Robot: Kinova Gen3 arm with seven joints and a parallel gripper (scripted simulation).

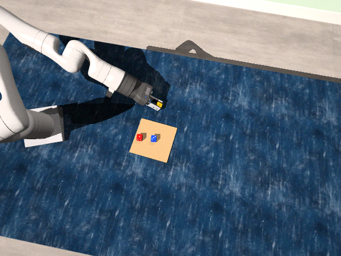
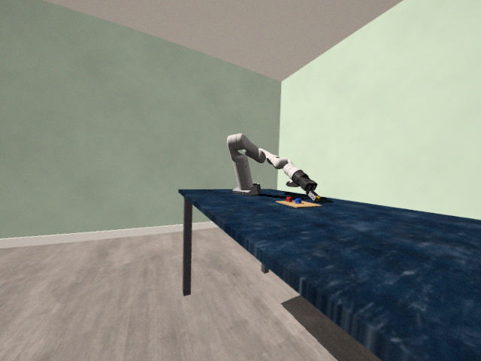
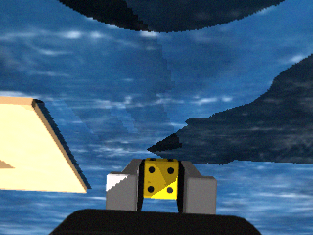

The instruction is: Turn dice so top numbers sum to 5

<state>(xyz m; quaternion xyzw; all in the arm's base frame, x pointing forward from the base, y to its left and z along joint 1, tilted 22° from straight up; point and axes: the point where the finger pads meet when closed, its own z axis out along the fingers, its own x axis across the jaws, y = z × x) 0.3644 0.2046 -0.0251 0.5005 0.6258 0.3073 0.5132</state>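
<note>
Now: the blue die 3 cm ahead of my hand, 13 cm to the right of it and 1 cm below it. Also, from my hand: red die (2 cm behind, 14 cm to the right, 1 cm below); then tan mat (3 cm ahead, 13 cm to the right, 2 cm below); then yellow die (1 cm ahead, 1 cm below).
</note>
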